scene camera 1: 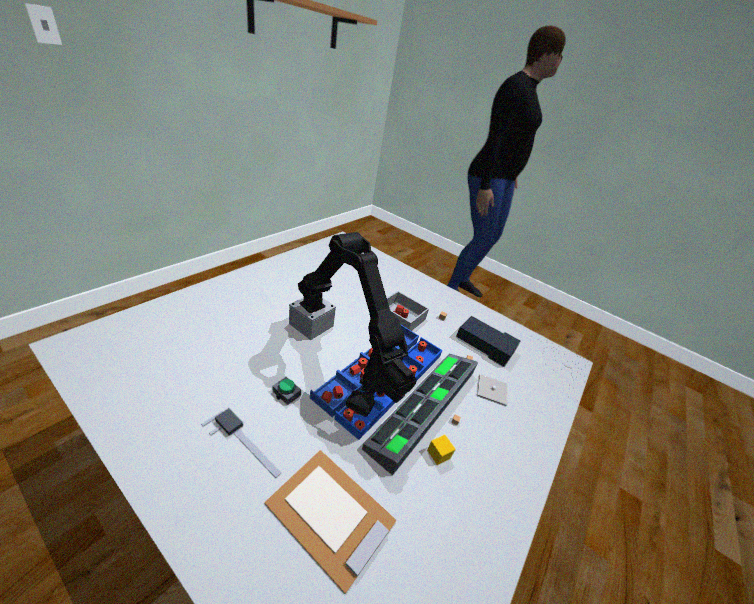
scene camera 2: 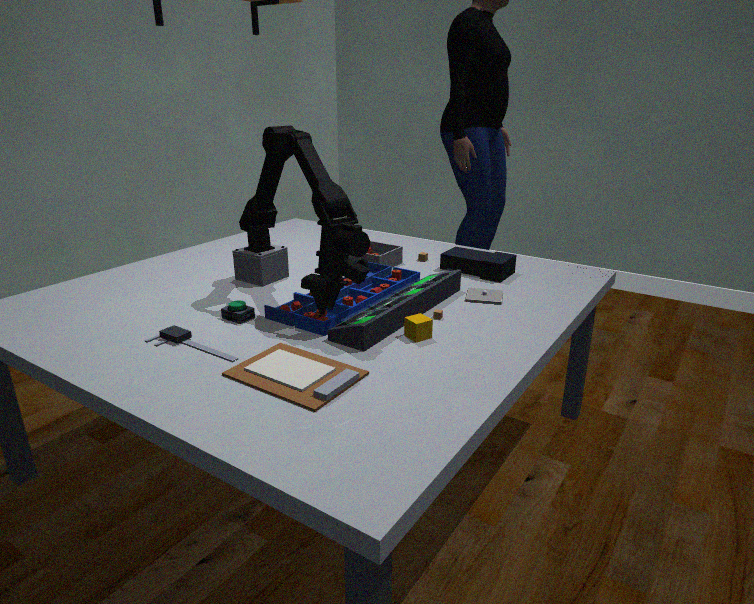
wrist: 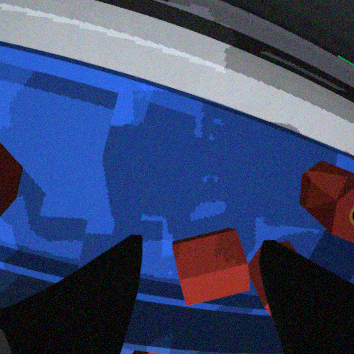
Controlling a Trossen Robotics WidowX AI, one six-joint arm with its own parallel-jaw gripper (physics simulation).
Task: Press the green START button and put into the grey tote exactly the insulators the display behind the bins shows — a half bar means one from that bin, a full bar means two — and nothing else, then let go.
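Note:
My gripper (scene camera 1: 361,402) (scene camera 2: 321,300) (wrist: 201,248) is partly open and empty, low over the near end of the blue bins (scene camera 2: 294,320) (wrist: 60,125). In the wrist view a red insulator (wrist: 212,267) lies on its side in the gap between the fingertips, not gripped. Another insulator is partly hidden by the right finger. The grey tote (scene camera 1: 420,319) (scene camera 2: 391,256) holds red insulators (scene camera 1: 400,310). The display (scene camera 1: 380,458) (scene camera 2: 351,337) shows three green bars; the far one looks longest. The green START button (scene camera 1: 286,385) (scene camera 2: 237,305) stands left of the bins.
A yellow cube (scene camera 1: 441,449) (scene camera 2: 417,327) and small tan cubes stand beyond the display. A black box (scene camera 1: 488,340) (scene camera 2: 477,262), a flat plate (scene camera 1: 492,389), a caliper (scene camera 1: 254,450) and a clipboard (scene camera 1: 276,502) lie on the table. A person (scene camera 1: 511,125) stands behind the table.

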